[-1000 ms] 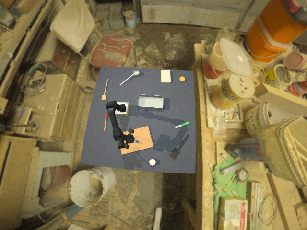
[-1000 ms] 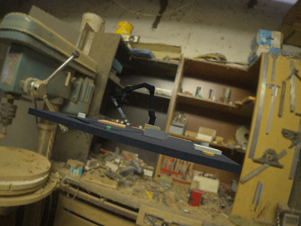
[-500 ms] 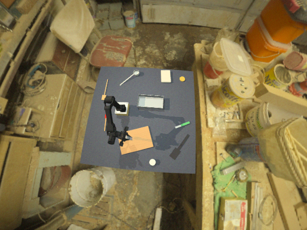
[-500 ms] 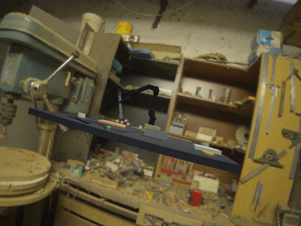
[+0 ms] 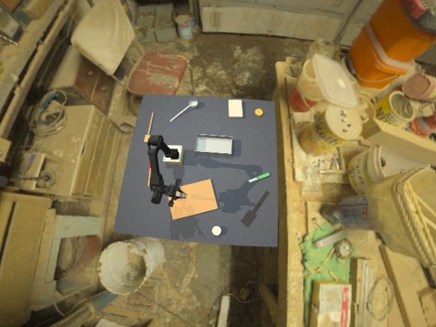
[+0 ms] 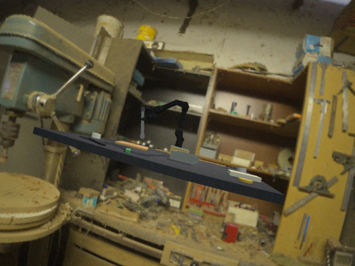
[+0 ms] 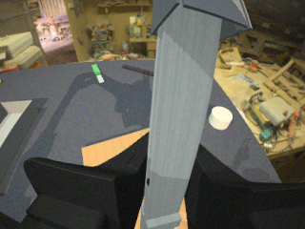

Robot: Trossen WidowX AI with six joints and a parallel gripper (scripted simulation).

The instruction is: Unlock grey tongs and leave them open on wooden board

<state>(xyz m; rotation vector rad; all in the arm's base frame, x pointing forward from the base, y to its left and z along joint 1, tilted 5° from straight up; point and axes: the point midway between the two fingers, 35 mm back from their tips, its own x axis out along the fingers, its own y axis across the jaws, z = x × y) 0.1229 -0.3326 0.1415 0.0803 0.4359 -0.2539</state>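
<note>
The wooden board lies 220 mm below my gripper tip. Round my gripper tip: black spatula: 490 mm ahead, 80 mm to the right, 230 mm below; white puck: 200 mm ahead, 230 mm to the right, 210 mm below; grey roasting tin: 170 mm ahead, 450 mm to the left, 200 mm below.
</note>
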